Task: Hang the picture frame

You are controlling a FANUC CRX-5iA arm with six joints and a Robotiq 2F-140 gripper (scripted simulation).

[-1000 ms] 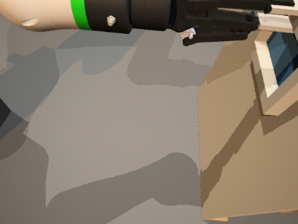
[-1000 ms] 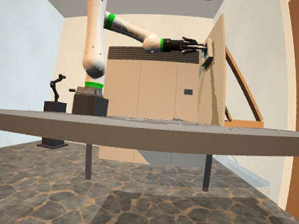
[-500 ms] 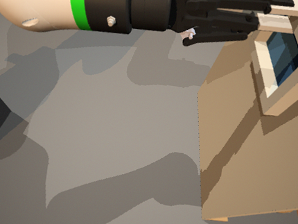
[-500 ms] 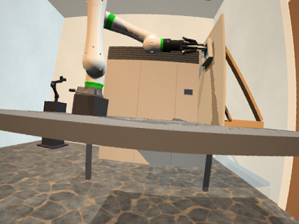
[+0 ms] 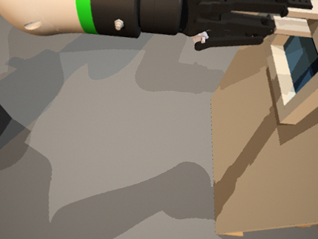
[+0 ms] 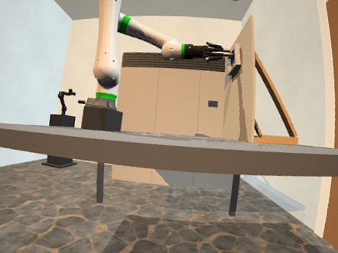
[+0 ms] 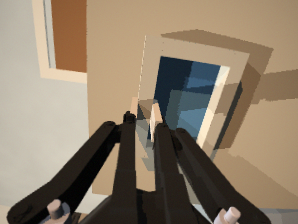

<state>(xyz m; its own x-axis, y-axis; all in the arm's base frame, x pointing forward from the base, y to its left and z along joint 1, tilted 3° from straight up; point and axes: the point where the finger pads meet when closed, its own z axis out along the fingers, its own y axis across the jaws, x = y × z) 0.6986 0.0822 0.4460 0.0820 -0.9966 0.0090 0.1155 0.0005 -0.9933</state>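
My gripper is now 5 cm above the picture frame and 4 cm short of it. Also, from my hand: tan wall board (22 cm below, 5 cm ahead).
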